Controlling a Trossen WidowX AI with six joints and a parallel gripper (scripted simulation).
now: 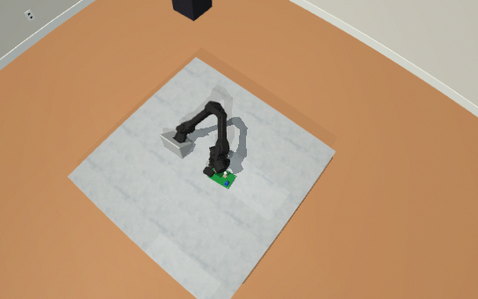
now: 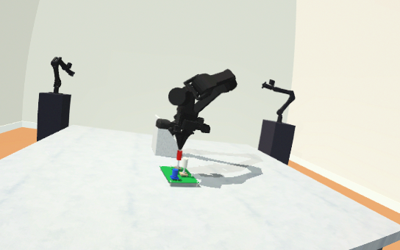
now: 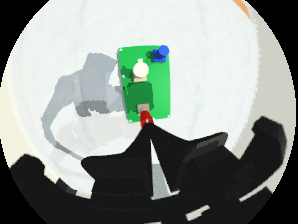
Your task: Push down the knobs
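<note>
Now: the red knob 2 cm below my gripper tip.
</note>
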